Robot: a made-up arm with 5 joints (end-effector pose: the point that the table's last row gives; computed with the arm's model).
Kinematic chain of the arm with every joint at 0, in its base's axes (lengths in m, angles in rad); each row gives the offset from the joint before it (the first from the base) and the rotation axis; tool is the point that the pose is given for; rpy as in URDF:
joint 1: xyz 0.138 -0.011 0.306 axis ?
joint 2: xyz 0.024 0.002 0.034 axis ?
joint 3: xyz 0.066 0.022 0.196 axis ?
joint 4: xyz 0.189 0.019 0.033 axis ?
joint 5: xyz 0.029 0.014 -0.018 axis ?
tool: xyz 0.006 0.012 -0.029 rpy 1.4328 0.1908 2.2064
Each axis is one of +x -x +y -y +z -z.
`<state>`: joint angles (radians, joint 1 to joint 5).
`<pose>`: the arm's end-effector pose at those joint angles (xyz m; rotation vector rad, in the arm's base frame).
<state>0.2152 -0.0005 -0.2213 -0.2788 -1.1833</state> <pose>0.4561 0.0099 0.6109 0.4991 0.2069 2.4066</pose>
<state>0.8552 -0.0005 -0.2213 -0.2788 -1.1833</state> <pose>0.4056 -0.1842 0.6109 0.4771 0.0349 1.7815</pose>
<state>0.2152 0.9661 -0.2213 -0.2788 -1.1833</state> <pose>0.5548 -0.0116 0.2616 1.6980 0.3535 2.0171</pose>
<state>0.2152 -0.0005 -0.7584 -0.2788 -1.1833</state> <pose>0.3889 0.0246 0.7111 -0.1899 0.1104 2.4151</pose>
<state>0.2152 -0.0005 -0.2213 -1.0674 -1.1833</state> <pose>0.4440 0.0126 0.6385 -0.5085 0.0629 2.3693</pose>
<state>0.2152 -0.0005 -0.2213 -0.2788 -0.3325</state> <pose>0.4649 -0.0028 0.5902 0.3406 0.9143 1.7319</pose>
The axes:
joint 1: -z
joint 2: +y
joint 3: +y
joint 4: +y
joint 5: -x

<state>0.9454 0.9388 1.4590 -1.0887 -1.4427</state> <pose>0.2696 -0.0442 0.2139 2.2550 -0.7977 0.9419</pose>
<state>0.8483 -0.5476 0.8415 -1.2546 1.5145</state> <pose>0.3015 -0.1531 0.5291 0.3037 1.2701 -0.7480</pose>
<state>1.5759 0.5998 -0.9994 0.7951 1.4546</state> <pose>0.1657 -0.3810 0.5243 1.7071 1.9845 -0.3456</pose>
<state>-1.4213 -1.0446 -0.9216 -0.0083 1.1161</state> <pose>0.0737 -0.1946 0.7057 -0.4633 -0.1180 1.6180</pose>
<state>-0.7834 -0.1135 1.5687 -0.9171 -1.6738</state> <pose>0.1849 0.1551 0.3377 -1.7794 -0.6214 -2.0357</pose>
